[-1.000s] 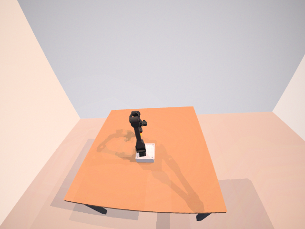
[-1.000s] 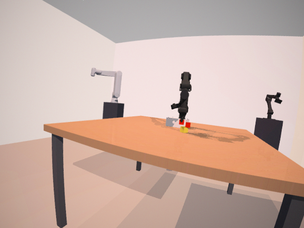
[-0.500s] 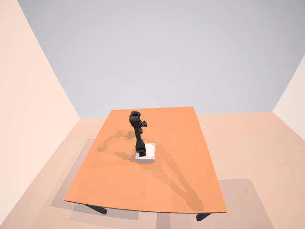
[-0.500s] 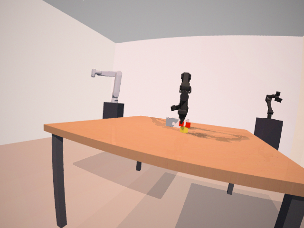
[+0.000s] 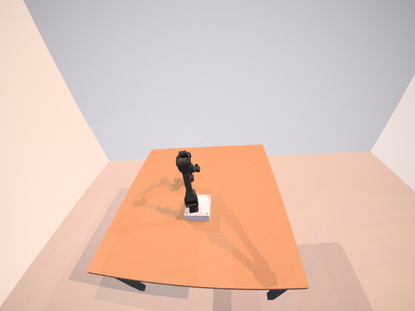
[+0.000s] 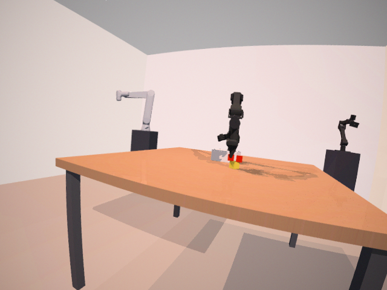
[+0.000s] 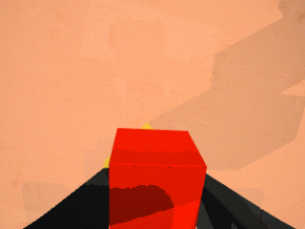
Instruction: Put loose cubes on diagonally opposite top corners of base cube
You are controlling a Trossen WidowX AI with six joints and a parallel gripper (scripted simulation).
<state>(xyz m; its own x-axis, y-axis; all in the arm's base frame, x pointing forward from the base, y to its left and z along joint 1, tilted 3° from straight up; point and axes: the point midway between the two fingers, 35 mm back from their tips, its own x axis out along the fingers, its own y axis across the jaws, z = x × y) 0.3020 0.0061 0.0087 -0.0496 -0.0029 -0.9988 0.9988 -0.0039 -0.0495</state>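
My gripper tip is now 40 mm above the yellow cube and 20 mm to the right of it. The rest, counted from my gripper tip: red cube 50 mm to the left.
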